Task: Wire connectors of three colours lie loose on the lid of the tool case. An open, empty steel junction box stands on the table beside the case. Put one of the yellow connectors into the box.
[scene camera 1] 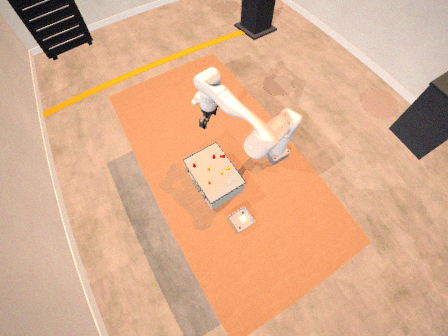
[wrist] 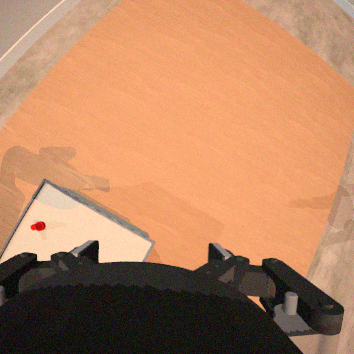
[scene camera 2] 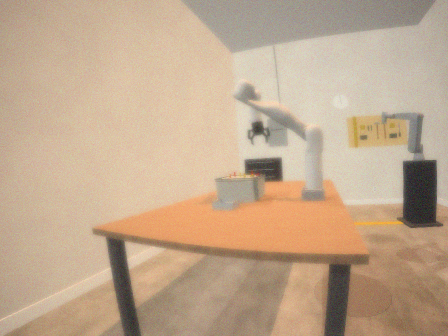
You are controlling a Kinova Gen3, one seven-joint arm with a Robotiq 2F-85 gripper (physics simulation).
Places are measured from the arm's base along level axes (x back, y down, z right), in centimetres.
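Pixels of known places: gripper, fingertip midpoint: [scene camera 1: 209, 121] [wrist: 153, 254] [scene camera 2: 260, 144]; arm's base, link origin: [scene camera 1: 277, 148] [scene camera 2: 313, 187].
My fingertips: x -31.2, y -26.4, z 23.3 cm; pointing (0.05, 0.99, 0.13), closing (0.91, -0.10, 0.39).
Note:
For each thing: its top centre in the pictures, then the offset to it from my fingertips. "*": a spot on its surface instead. Level surfaces: height alone.
- tool case, top centre: [wrist: 50, 287] [scene camera 1: 212, 171] [scene camera 2: 241, 176] dy +19.1, dx -10.2, dz -15.5 cm
- red connector, surface spot: [wrist: 38, 226] * dy +17.8, dx -15.9, dz -7.0 cm
- table, surface height: dy +32.3 cm
The tool case [scene camera 1: 220, 192] [scene camera 2: 236, 191] [wrist: 100, 225] stands on the table. On its lid lie three yellow connectors [scene camera 1: 209, 169] [scene camera 1: 222, 173] [scene camera 1: 227, 168] near the middle, three red ones [scene camera 1: 194, 165] [scene camera 1: 214, 157] [scene camera 1: 222, 156] toward the far end and an orange one [scene camera 1: 209, 183]. One red connector [wrist: 38, 226] shows in the wrist view. The open, empty junction box [scene camera 1: 233, 225] [scene camera 2: 225, 205] stands on the table beside the case's near end. My gripper [scene camera 1: 202, 124] [scene camera 2: 259, 141] [wrist: 153, 254] is open and empty, high above the table, beyond the case's far end.
The arm's base [scene camera 1: 278, 156] [scene camera 2: 313, 195] stands on the table [scene camera 1: 300, 225] [scene camera 2: 280, 227] to the right of the case. The case rises higher than the box. A second arm on a black pedestal [scene camera 2: 420, 192] stands off the table. Shadows lie around the case.

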